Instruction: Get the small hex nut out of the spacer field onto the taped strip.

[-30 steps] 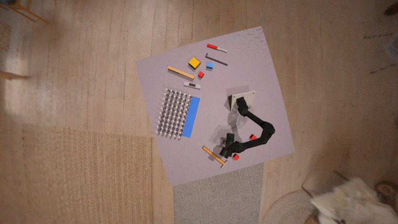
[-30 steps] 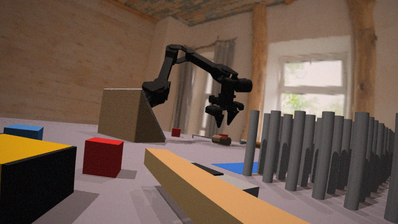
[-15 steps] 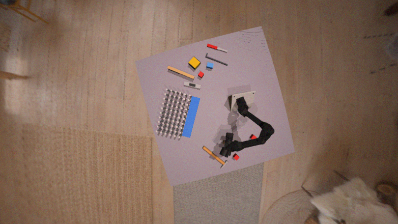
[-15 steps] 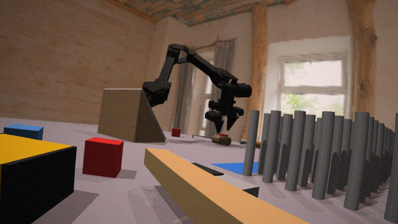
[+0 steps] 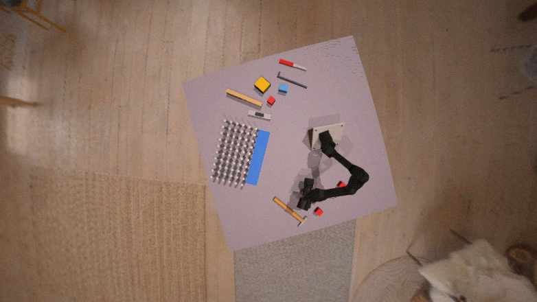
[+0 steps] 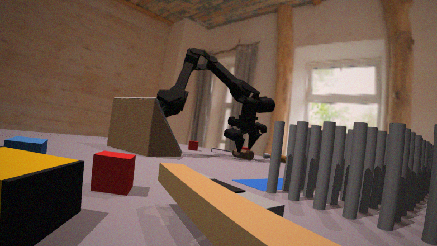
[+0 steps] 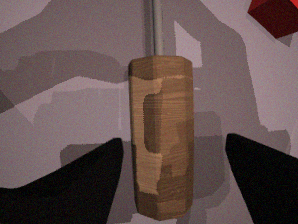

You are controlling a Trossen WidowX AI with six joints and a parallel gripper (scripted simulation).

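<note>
The wooden-handled file is 9 cm behind my gripper tip, 5 cm to the left of it and 2 cm below it. Round my gripper tip: blue taped strip 35 cm to the right, 24 cm ahead, 3 cm below; hex nut 48 cm to the right, 35 cm ahead, 3 cm below; grey bar 63 cm to the right, 12 cm ahead, 2 cm below.
</note>
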